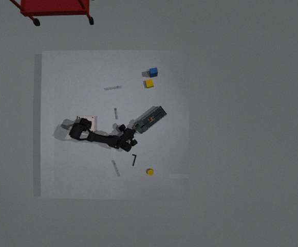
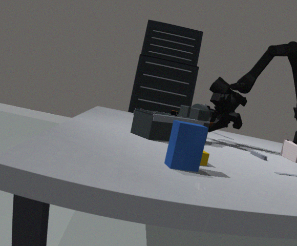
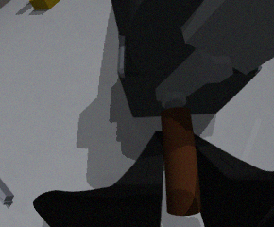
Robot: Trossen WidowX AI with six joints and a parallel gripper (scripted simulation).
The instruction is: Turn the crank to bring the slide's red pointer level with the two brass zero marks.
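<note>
Now: gripper tip 1 cm past the brown crank handle, 1 cm to the left of it and 3 cm below it. The rest, counted from my gripper tip: red pointer 13 cm ahead, 11 cm to the left, 4 cm above; black hex key 2 cm ahead, 24 cm to the right, 3 cm below; yellow block 7 cm ahead, 41 cm to the left, 2 cm below.
</note>
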